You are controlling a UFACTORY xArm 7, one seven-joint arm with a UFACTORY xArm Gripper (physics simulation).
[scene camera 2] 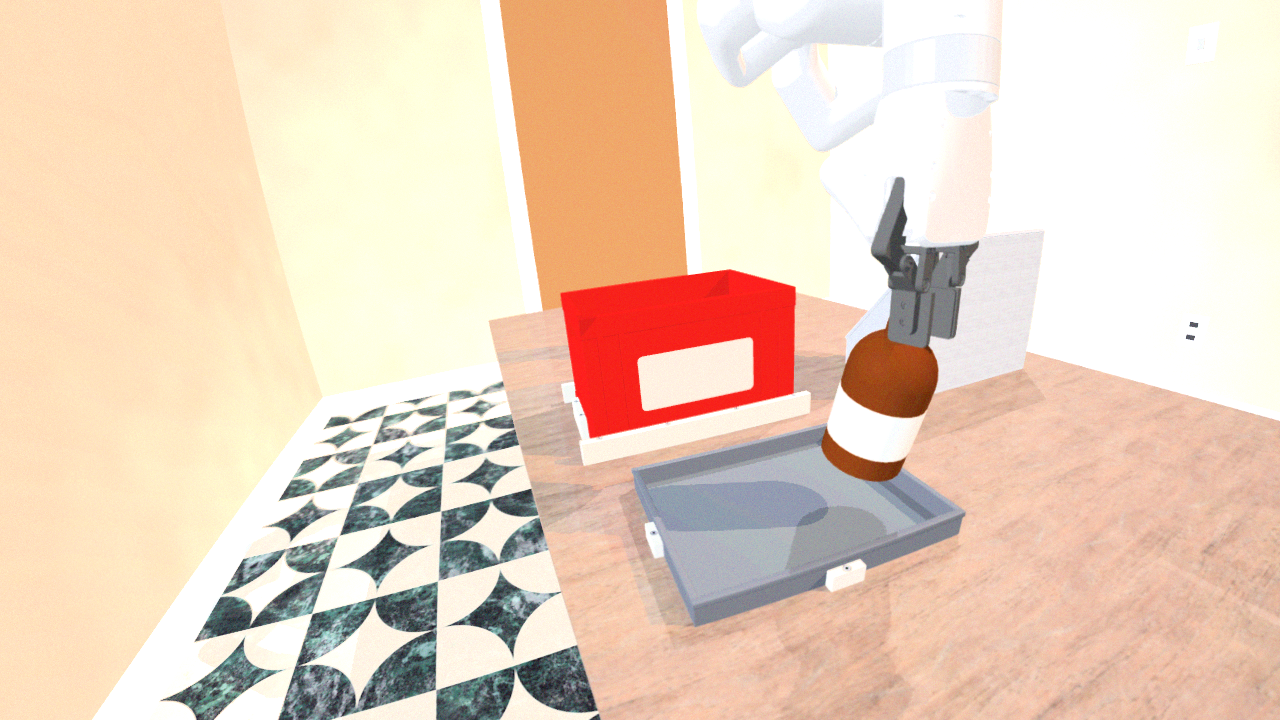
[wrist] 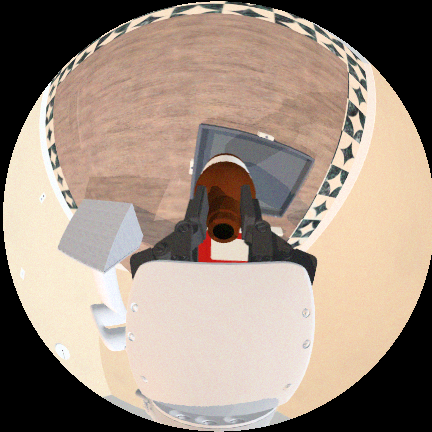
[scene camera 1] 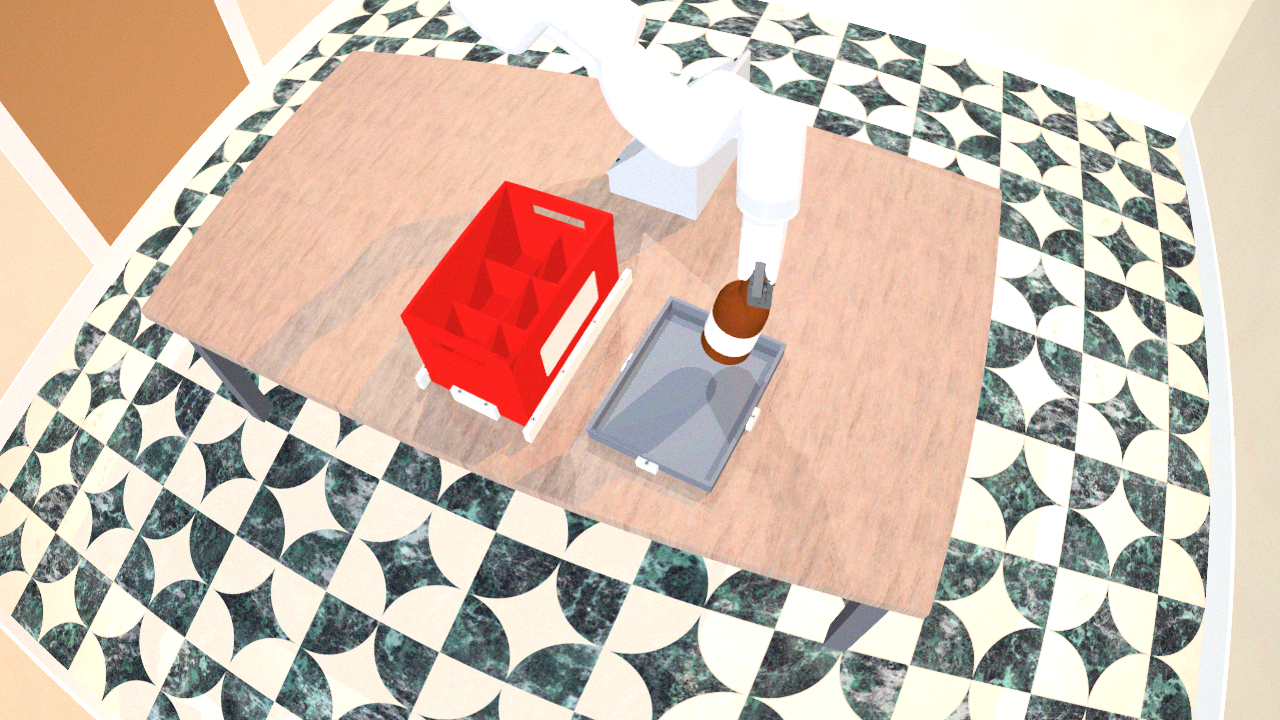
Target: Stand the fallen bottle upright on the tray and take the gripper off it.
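Pixels of known places: gripper, fingertip midpoint: (scene camera 2: 921,339) (wrist: 223,196) (scene camera 1: 761,294); arm's base, origin of the base link: (wrist: 100,250).
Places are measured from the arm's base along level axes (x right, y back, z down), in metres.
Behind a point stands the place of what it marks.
The brown bottle (scene camera 1: 741,308) {x -0.233, y -0.374, z -0.036 m} (scene camera 2: 890,367) {x -0.249, y -0.378, z -0.024 m} (wrist: 225,175) {x -0.263, y -0.349, z -0.021 m} with a white label is tilted, neck up and base down. Its base hangs a little above the far part of the grey tray (scene camera 1: 680,475) {x -0.216, y -0.552, z 0.123 m} (scene camera 2: 760,595) {x -0.268, y -0.505, z 0.124 m} (wrist: 230,131) {x -0.280, y -0.363, z 0.111 m}, apart from the tray floor, on which shadows fall. My gripper (scene camera 1: 759,295) {x -0.251, y -0.347, z -0.040 m} (scene camera 2: 927,333) {x -0.251, y -0.347, z -0.040 m} (wrist: 223,196) {x -0.251, y -0.347, z -0.040 m} is shut on the bottle's neck, one finger on each side. In the wrist view the open mouth of the bottle shows between the fingers, nearer the camera.
A red crate (scene camera 1: 483,376) {x 0.065, y -0.551, z 0.032 m} (scene camera 2: 608,385) {x 0.005, y -0.532, z 0.045 m} (wrist: 204,251) {x -0.011, y -0.330, z 0.037 m} with compartments stands beside the tray, with a white strip (scene camera 1: 577,360) {x -0.014, y -0.437, z 0.118 m} (scene camera 2: 698,430) {x -0.014, y -0.430, z 0.123 m} along its near side. Small white blocks sit against the tray's outer walls. A grey-white box (scene camera 1: 657,185) {x -0.007, y -0.103, z 0.080 m} (scene camera 2: 1002,313) {x -0.090, y 0.052, z 0.034 m} (wrist: 95,230) {x -0.083, y -0.030, z 0.018 m} stands behind, near the arm.
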